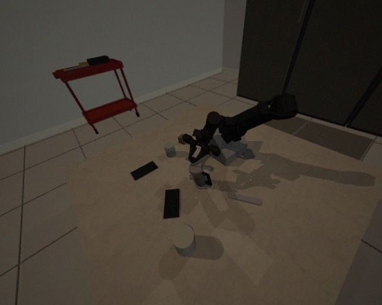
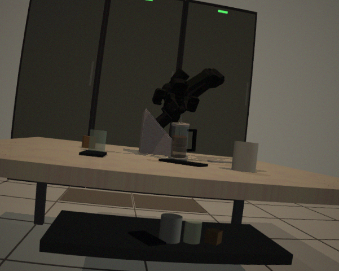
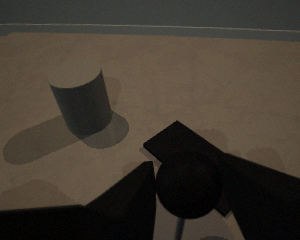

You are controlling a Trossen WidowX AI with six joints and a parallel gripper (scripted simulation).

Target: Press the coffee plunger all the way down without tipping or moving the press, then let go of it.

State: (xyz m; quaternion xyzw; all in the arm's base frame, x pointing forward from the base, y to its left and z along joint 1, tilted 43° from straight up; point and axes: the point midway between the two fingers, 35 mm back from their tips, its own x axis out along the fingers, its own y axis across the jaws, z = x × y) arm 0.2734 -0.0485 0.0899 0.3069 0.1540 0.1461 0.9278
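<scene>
Right now my gripper tip is 9 cm above the glass coffee press, 3 cm past it and 2 cm to the right of it. From my gripper tip the other things lie so: flat grey bar: 22 cm to the left, 19 cm below, 11 cm behind.
</scene>
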